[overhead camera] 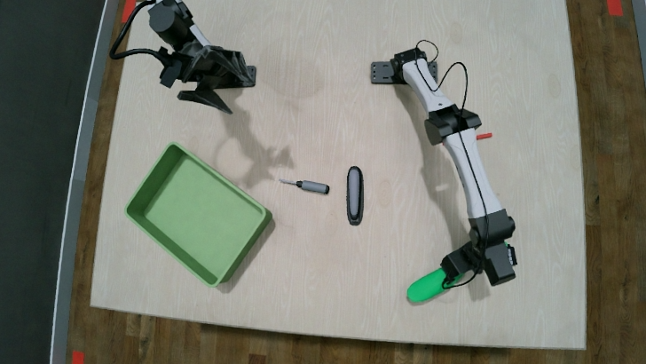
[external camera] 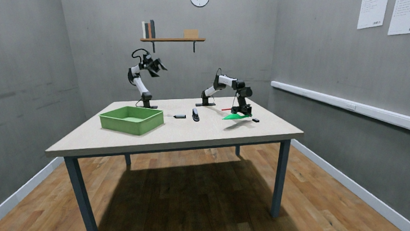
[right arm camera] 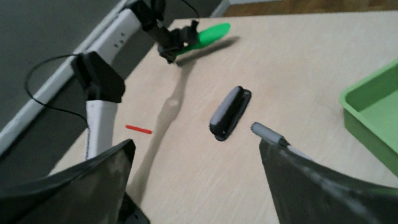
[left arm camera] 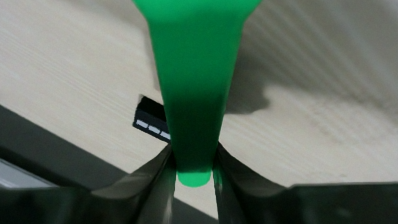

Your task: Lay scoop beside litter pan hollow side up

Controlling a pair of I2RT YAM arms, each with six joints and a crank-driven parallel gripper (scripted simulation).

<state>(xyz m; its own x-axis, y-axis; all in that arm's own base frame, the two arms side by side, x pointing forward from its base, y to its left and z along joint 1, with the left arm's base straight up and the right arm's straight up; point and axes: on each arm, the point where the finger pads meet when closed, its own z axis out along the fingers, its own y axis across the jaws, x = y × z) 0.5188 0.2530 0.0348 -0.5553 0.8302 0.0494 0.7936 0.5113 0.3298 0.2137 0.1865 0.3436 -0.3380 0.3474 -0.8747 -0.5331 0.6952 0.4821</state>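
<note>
My left gripper is now 4 cm to the right of the small black block, 3 cm above it and 1 cm short of it. Also, from my left hand: green scoop (13 cm to the right, 7 cm ahead, 3 cm above); red stick (31 cm behind, 6 cm to the right, 3 cm below).
</note>
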